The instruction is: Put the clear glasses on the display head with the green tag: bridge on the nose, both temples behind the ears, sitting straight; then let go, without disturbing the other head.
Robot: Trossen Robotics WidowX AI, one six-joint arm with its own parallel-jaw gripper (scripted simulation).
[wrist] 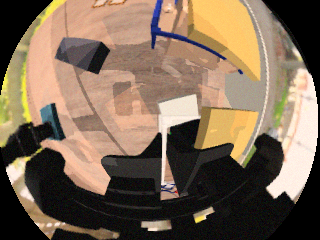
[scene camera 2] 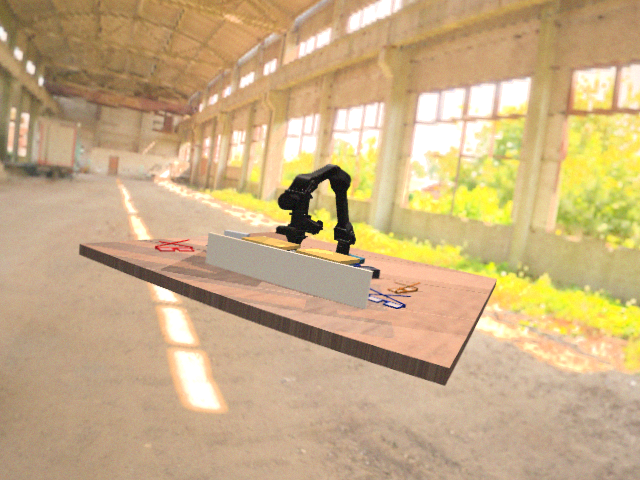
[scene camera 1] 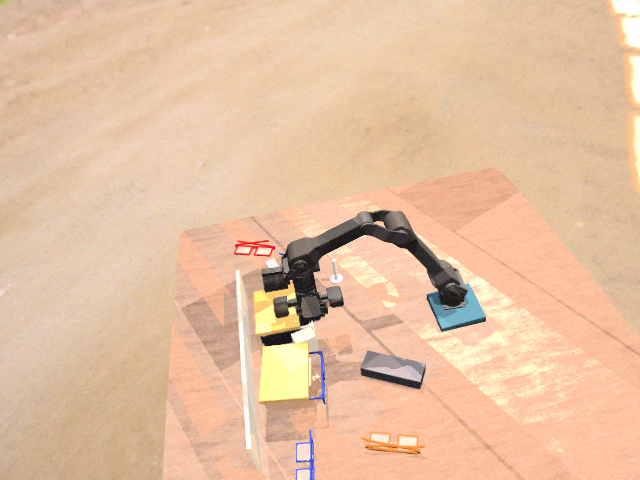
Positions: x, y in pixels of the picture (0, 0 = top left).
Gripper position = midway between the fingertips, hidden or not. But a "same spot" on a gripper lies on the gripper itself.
Labels:
My gripper shows in the wrist view (161, 135), in scene camera 2 and in scene camera 1. The same spot on my gripper: (scene camera 1: 311, 305) is (scene camera 2: 313, 221).

